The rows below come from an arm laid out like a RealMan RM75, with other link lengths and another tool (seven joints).
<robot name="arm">
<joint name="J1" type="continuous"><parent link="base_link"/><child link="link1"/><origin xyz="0 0 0.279"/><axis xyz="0 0 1"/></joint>
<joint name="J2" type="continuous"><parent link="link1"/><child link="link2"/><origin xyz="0 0 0"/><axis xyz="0 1 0"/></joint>
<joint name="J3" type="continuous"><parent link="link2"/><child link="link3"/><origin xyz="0 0 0.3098"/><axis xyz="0 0 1"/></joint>
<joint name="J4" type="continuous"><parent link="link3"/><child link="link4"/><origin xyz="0 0 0"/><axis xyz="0 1 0"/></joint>
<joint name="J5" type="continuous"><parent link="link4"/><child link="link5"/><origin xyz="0 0 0.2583"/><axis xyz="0 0 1"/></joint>
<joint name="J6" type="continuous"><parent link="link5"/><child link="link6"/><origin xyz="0 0 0"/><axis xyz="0 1 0"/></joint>
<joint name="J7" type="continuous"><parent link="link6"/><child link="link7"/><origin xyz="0 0 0.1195"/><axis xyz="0 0 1"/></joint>
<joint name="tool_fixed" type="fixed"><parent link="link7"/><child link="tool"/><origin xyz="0.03 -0.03 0.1" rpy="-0.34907 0 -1.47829"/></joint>
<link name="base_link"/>
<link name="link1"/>
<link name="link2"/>
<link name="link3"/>
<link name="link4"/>
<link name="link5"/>
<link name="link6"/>
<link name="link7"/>
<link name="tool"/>
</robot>
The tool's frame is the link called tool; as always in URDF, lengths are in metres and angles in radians. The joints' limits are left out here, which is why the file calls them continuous.
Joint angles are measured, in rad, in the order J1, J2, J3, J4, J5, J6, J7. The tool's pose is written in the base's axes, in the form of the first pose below.
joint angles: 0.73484 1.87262 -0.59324 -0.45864 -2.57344 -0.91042 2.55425
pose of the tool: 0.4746, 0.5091, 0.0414, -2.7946, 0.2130, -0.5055
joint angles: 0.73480 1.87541 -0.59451 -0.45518 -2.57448 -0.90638 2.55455
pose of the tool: 0.4749, 0.5082, 0.0388, -2.7968, 0.2151, -0.5064
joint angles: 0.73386 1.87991 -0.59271 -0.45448 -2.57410 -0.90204 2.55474
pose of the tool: 0.4750, 0.5076, 0.0362, -2.7961, 0.2188, -0.5025
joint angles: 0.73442 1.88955 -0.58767 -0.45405 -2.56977 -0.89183 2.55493
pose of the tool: 0.4733, 0.5082, 0.0309, -2.7913, 0.2238, -0.4889
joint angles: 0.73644 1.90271 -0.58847 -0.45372 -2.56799 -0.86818 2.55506
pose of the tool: 0.4719, 0.5102, 0.0249, -2.7798, 0.2230, -0.4888
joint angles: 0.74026 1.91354 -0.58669 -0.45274 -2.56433 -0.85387 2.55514
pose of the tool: 0.4688, 0.5122, 0.0191, -2.7742, 0.2220, -0.4798
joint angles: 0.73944 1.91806 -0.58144 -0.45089 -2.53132 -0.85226 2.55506
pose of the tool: 0.4640, 0.5142, 0.0148, -2.7656, 0.2364, -0.4290
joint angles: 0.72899 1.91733 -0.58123 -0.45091 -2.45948 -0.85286 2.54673
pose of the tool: 0.4593, 0.5166, 0.0138, -2.7427, 0.2574, -0.3467
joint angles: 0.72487 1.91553 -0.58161 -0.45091 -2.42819 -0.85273 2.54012
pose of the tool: 0.4575, 0.5183, 0.0147, -2.7309, 0.2617, -0.3154
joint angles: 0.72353 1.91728 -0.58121 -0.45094 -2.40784 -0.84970 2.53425
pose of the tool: 0.4554, 0.5199, 0.0139, -2.7226, 0.2621, -0.2947
